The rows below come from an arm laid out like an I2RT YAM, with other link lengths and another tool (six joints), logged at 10 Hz.
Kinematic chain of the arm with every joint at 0, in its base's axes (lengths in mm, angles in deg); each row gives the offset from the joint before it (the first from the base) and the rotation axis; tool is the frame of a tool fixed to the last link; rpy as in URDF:
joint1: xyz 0 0 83.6 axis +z
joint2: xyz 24.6 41.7 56 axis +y
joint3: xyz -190.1 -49.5 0 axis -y
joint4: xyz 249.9 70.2 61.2 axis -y
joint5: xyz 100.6 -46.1 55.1 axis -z
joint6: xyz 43.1 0 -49 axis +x
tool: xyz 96 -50 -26 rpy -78.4 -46.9 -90
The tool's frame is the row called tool.
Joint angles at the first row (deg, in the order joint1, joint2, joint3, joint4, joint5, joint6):
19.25 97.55 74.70 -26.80 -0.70 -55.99
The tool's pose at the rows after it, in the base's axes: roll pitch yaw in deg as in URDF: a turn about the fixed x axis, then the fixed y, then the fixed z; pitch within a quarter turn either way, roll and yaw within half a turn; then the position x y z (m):
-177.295 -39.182 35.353 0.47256 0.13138 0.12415
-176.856 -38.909 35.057 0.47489 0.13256 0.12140
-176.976 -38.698 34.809 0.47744 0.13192 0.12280
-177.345 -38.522 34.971 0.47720 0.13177 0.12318
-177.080 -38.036 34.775 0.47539 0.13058 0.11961
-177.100 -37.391 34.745 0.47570 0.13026 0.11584
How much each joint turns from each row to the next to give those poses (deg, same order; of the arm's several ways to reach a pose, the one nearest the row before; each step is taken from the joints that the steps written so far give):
-0.27 1.76 2.02 -0.62 -0.88 0.27
0.00 1.14 0.97 -0.18 -0.18 0.17
-0.08 0.80 1.32 -0.70 0.27 0.09
0.08 0.00 0.09 -0.18 0.35 -0.09
-0.08 -0.09 -0.52 -0.08 -0.09 0.00
0.00 0.70 0.34 -0.27 0.17 -0.08

